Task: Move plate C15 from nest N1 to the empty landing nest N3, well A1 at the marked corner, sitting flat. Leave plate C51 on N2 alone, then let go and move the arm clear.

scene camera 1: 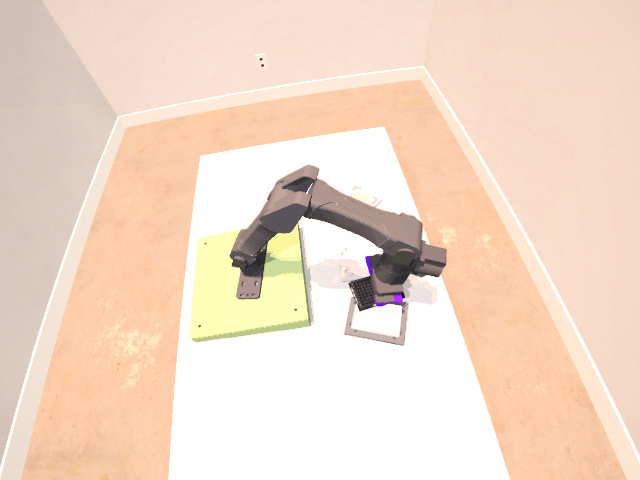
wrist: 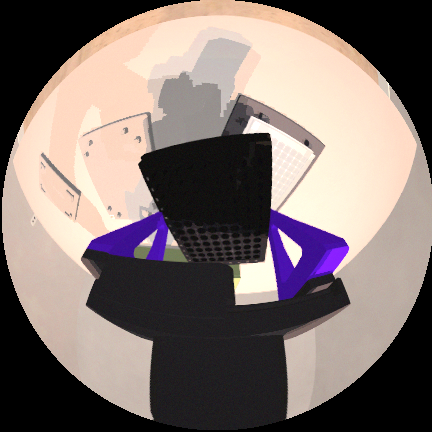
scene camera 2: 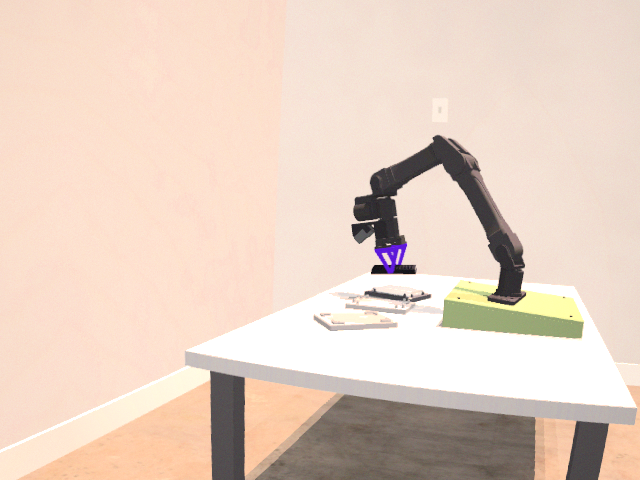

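Note:
My gripper has purple fingers and is shut on a black well plate, C15. The plate looks level and hangs well above the nests. Its marked well A1 cannot be read. A white plate, apparently C51, sits in a dark-framed nest. A pale middle nest with small pins holds no plate; the arm mostly hides it in scene camera 1. A third pale nest with corner pieces is also empty. Nest labels are unreadable.
The arm stands on a thick yellow-green base block on the white table. The arm's forearm reaches across above the nests. Its shadow falls on the table around the middle nest.

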